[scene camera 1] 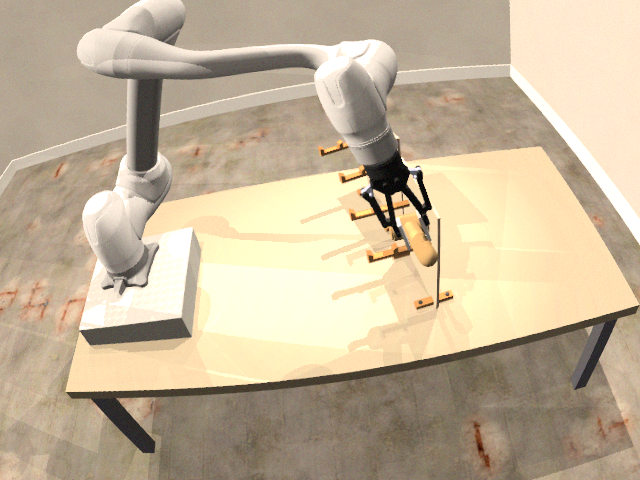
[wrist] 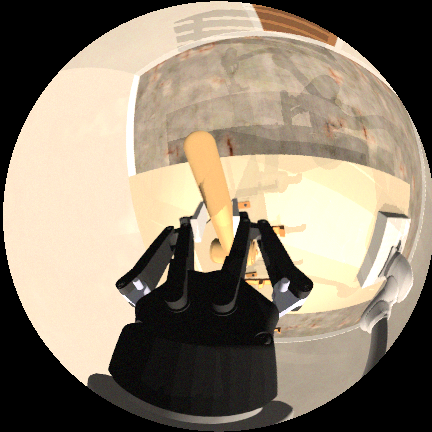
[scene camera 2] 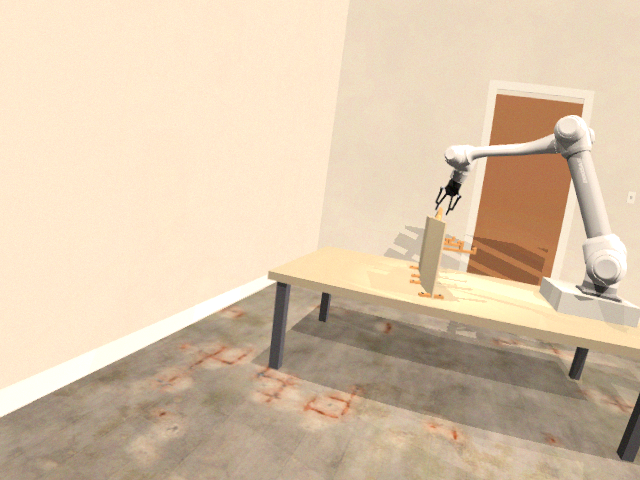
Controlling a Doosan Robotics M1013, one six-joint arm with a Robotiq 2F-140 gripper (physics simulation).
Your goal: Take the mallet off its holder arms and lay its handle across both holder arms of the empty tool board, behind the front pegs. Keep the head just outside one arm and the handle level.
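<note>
My gripper is shut on the mallet's handle. The tan mallet is held near the top of the near tool board, on or over its arm side. The rounded handle end points toward the front table edge. The mallet head lies behind the fingers, partly hidden by them. Two orange holder arms, the nearer arm and the farther arm, stick out from this board toward the robot base. Contact between mallet and arms cannot be told.
Another board stands farther back, mostly hidden by my arm, with holder arms, one upper arm and one lower arm. Orange feet brace the near board on the table. The robot's white base block stands opposite.
</note>
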